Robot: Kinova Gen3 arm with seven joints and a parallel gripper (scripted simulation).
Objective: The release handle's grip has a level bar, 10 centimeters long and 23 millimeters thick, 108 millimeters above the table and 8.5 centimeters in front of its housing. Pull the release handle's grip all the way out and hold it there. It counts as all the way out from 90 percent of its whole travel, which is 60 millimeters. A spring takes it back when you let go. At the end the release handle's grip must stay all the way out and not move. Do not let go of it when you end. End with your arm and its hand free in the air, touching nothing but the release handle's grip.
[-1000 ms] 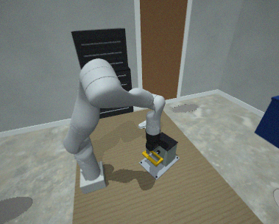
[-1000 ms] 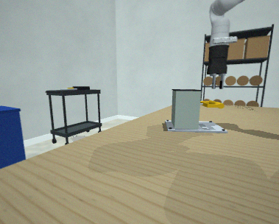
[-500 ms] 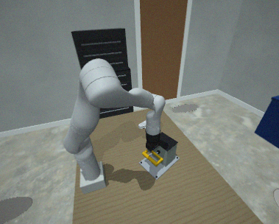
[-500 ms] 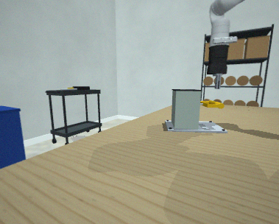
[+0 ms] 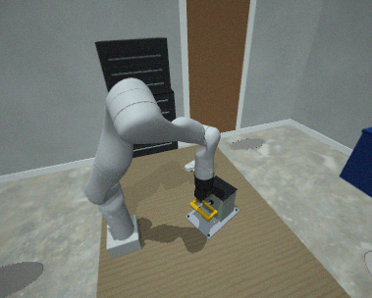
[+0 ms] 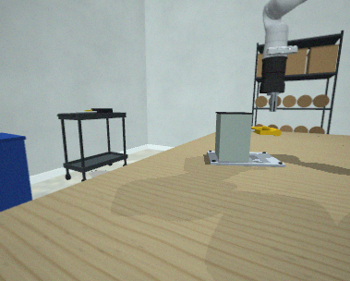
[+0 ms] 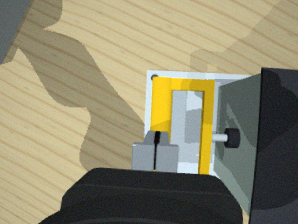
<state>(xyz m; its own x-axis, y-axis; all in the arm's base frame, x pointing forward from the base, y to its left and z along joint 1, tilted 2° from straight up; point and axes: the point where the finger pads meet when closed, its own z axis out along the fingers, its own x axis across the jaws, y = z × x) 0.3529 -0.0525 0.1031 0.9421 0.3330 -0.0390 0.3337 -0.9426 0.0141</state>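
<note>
My hand is 19 cm above the light base plate, 9 cm short of it and 3 cm to the right of it.
</note>
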